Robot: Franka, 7 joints.
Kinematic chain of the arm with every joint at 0, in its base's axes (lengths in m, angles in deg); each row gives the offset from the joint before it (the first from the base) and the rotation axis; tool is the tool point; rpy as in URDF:
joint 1: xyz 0 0 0.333 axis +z
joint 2: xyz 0 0 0 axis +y
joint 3: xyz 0 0 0.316 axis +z
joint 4: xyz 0.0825 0 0 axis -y
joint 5: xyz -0.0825 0 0.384 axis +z
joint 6: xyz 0 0 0 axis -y
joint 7: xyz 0.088 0 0 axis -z
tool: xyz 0 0 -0.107 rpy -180 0 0
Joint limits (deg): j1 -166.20..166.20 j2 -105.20..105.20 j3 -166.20..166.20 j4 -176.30..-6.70 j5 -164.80..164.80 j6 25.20..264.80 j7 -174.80..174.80
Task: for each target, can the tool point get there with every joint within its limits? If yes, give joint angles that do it. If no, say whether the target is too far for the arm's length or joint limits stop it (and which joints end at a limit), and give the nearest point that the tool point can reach.
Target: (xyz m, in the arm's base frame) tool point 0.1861 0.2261 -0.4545
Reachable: no: joint limits stop it (at a limit: joint 2) | nearest point 0.1852 0.2250 -0.3607 | short by 0.094 m
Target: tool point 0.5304 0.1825 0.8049
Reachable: yes | joints -85.60 -30.93 84.96 -75.79 119.34 177.90 -86.70
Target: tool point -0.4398 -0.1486 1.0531
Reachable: yes | joints -137.01 24.15 -59.32 -26.03 34.43 154.57 -78.23
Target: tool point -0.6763 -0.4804 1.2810
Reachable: no: too far | nearest point -0.4606 -0.3272 0.9786 | short by 0.402 m
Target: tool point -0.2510 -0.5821 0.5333
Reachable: yes | joints -68.54 68.93 -102.49 -58.88 31.51 56.45 -17.87
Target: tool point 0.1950 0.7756 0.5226
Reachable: yes | joints -79.47 -70.42 112.69 -49.35 39.76 191.42 -114.53
